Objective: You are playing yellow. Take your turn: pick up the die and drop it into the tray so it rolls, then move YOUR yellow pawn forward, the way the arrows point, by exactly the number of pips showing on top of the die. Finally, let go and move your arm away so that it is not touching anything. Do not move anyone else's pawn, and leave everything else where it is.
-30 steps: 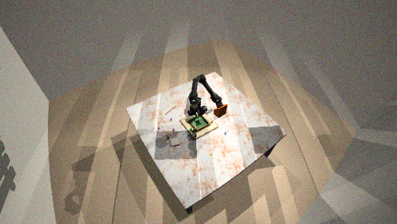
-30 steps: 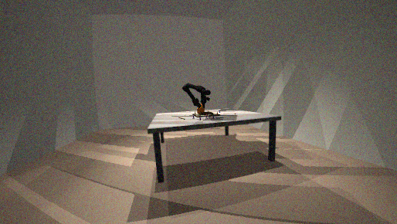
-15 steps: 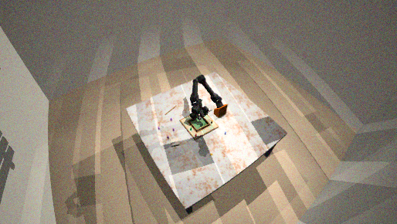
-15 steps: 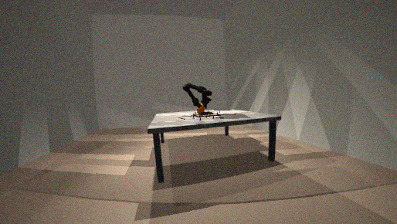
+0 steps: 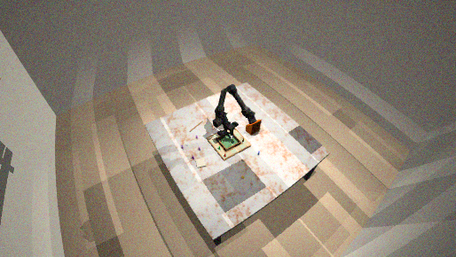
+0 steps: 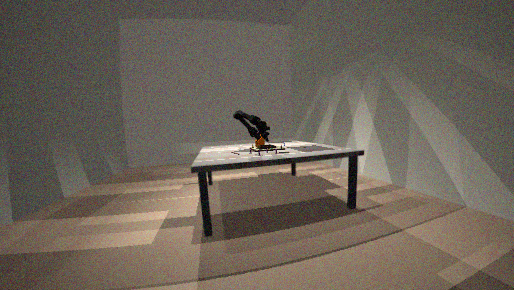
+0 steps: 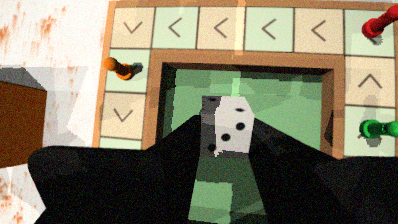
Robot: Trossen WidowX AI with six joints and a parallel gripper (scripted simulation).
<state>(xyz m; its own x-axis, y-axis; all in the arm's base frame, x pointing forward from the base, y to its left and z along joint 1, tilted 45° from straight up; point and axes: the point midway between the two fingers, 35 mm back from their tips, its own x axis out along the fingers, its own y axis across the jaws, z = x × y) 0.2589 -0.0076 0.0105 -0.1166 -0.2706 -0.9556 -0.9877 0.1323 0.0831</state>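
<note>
Right now the yellow pawn is 11 cm behind my gripper tip, 13 cm to the right of it and 5 cm below it. The rest, counted from my gripper tip: orange pawn (9 cm behind, 5 cm to the left, 5 cm below); then green tray (1 cm ahead, 2 cm to the right, 7 cm below); then grey die (right at my gripper tip).
</note>
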